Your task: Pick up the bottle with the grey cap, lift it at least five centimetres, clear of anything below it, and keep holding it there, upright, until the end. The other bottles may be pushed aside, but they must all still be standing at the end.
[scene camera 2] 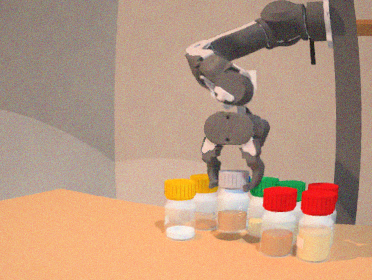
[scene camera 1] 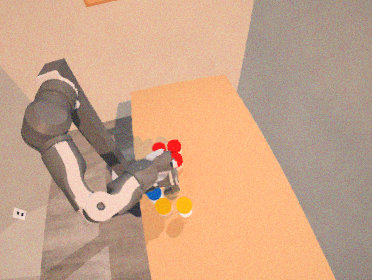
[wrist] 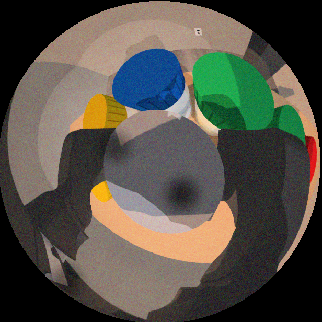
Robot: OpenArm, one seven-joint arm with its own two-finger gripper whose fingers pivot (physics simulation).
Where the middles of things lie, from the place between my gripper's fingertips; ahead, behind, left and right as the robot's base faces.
Labels:
I see my gripper 20 mm above the grey-capped bottle (scene camera 2: 232,203). From my hand the other things lie so: yellow-capped bottle (scene camera 2: 180,210) 90 mm to the right, 40 mm below, 30 mm ahead; then red-capped bottle (scene camera 2: 278,222) 90 mm to the left, 40 mm below, 30 mm ahead; then blue-capped bottle (wrist: 152,79) 70 mm behind, 40 mm below, 20 mm to the right.

